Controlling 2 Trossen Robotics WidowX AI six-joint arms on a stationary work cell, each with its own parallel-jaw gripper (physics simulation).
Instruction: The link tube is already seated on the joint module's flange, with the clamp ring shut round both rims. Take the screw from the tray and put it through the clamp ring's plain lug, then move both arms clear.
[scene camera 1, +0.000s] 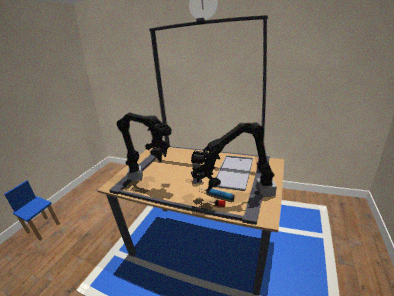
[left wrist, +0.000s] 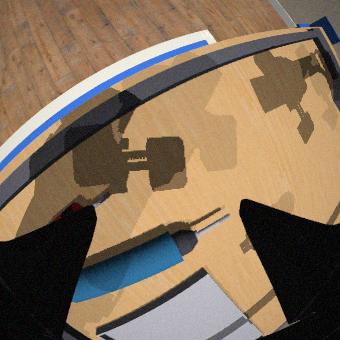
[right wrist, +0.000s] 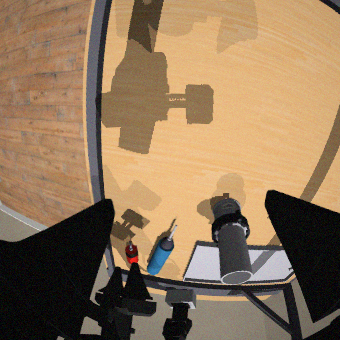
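Where they show: left gripper, fingertip midpoint: (scene camera 1: 202, 186) (left wrist: 168, 210) (right wrist: 125, 264); right gripper, fingertip midpoint: (scene camera 1: 163, 159) (right wrist: 191, 203); left arm's base, link origin: (scene camera 1: 266, 182) (right wrist: 180, 304); right arm's base, link origin: (scene camera 1: 134, 169).
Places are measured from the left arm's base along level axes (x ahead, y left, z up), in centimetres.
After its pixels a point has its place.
The grey link tube (right wrist: 234, 255) @(x 45.1, y -17.8, z 6.3 cm) stands upright on the joint module (right wrist: 227, 204) @(x 45.4, y -18.0, z -5.3 cm), with the dark clamp ring (right wrist: 220, 225) @(x 45.6, y -16.1, z 0.1 cm) round the join. In scene camera 1 my left gripper covers them. The lugs are too small to tell apart. The pale tray (scene camera 1: 234, 176) @(x 16.7, y -19.4, z -6.6 cm) (left wrist: 185, 310) @(x 24.5, y -13.2, z -6.6 cm) (right wrist: 204, 260) @(x 23.4, y -11.1, z -6.6 cm) lies right of the module in scene camera 1; a tiny dark speck near its far edge may be the screw (scene camera 1: 240, 160) @(x 8.4, y -40.8, z -6.4 cm). My left gripper (scene camera 1: 206, 181) @(x 39.2, y 3.9, z 3.8 cm) (left wrist: 168, 210) @(x 39.2, y 3.9, z 3.8 cm) (right wrist: 125, 264) @(x 39.2, y 3.9, z 3.8 cm) is open and empty, above the table near the module and screwdrivers. My right gripper (scene camera 1: 159, 152) (right wrist: 191, 203) @(x 63.1, y -14.2, z 13.8 cm) is open and empty, high at the back left.
A blue-handled screwdriver (scene camera 1: 221, 194) @(x 28.3, y 3.0, z -3.7 cm) (left wrist: 132, 265) @(x 31.0, y 0.9, z -3.2 cm) (right wrist: 160, 256) @(x 32.4, y -0.9, z -2.9 cm) lies in front of the tray. A red-handled one (scene camera 1: 220, 203) @(x 29.7, y 10.5, z -4.3 cm) (left wrist: 70, 212) @(x 32.4, y 9.4, z -4.0 cm) (right wrist: 131, 254) @(x 31.8, y 7.8, z -3.8 cm) lies closer to the front edge. A dark rail (scene camera 1: 165, 204) @(x 62.4, y 5.6, z -6.4 cm) edges the table, and a tall dark frame (scene camera 1: 264, 75) @(x -9.0, y -43.1, z 57.8 cm) rises behind it.
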